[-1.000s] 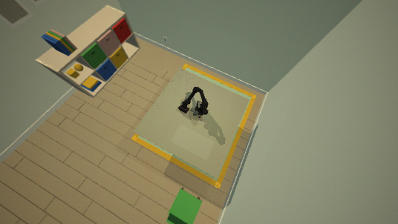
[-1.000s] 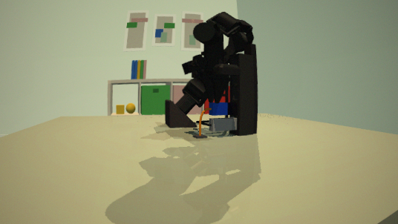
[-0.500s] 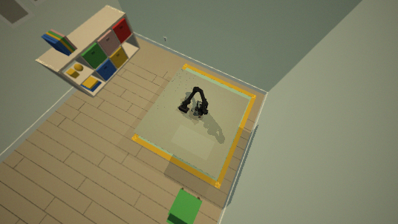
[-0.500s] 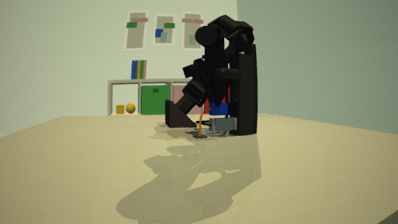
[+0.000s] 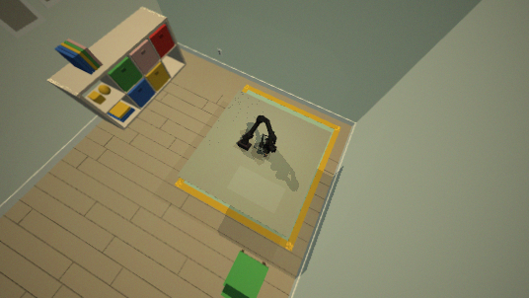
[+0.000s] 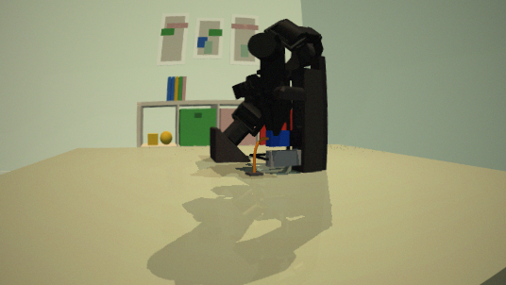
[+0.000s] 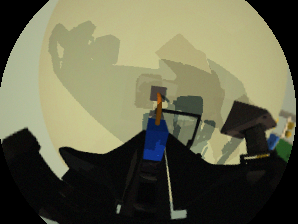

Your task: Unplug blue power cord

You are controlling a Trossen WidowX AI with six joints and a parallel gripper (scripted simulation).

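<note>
My gripper tip is 1 cm past the blue plug and 3 cm to the right of it.
</note>
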